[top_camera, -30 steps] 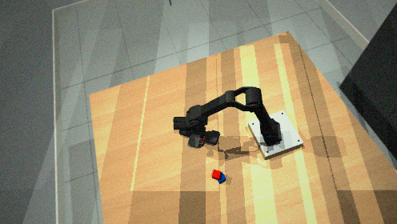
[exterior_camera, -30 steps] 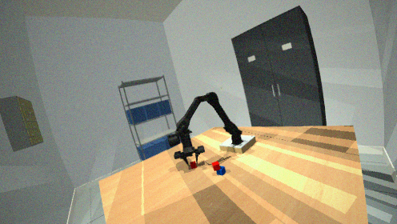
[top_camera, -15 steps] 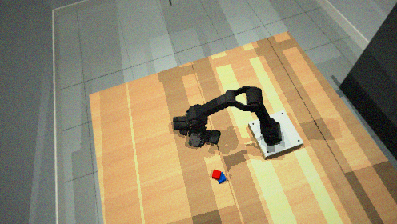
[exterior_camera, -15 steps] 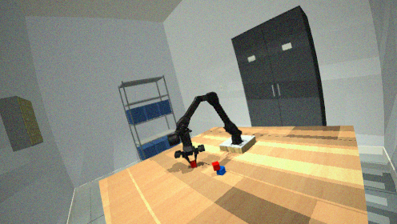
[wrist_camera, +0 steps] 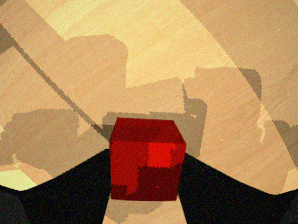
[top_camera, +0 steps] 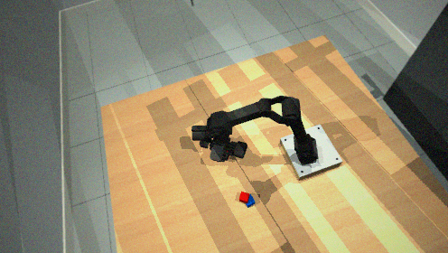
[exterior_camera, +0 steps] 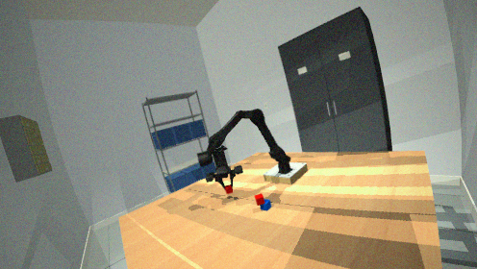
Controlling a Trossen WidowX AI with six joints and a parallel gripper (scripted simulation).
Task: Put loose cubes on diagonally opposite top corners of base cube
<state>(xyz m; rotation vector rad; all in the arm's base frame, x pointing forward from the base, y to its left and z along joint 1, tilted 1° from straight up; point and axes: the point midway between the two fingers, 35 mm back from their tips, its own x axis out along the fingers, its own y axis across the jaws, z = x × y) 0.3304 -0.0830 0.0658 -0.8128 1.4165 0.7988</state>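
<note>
The blue cube is 200 mm to the left of my gripper tip, 50 mm below it and 50 mm behind it.
</note>
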